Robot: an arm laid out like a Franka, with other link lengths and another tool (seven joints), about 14 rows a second.
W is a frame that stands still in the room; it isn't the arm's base.
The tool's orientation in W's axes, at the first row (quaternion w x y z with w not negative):
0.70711, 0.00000, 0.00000, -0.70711
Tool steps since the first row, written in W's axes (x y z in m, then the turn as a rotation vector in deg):
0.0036, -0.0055, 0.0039, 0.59, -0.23, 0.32
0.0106, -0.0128, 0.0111, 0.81, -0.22, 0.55
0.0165, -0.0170, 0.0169, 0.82, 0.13, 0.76
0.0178, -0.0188, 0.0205, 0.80, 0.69, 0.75
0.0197, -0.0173, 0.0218, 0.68, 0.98, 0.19
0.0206, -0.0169, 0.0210, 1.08, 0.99, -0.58
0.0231, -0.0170, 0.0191, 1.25, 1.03, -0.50
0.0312, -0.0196, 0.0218, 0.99, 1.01, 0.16
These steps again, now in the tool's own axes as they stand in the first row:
0.0055, 0.0036, 0.0039, 0.23, 0.59, 0.32
0.0128, 0.0106, 0.0111, 0.22, 0.81, 0.55
0.0170, 0.0165, 0.0169, -0.13, 0.82, 0.76
0.0188, 0.0178, 0.0205, -0.69, 0.80, 0.75
0.0173, 0.0197, 0.0218, -0.98, 0.68, 0.19
0.0169, 0.0206, 0.0210, -0.99, 1.08, -0.58
0.0170, 0.0231, 0.0191, -1.03, 1.25, -0.50
0.0196, 0.0312, 0.0218, -1.01, 0.99, 0.16

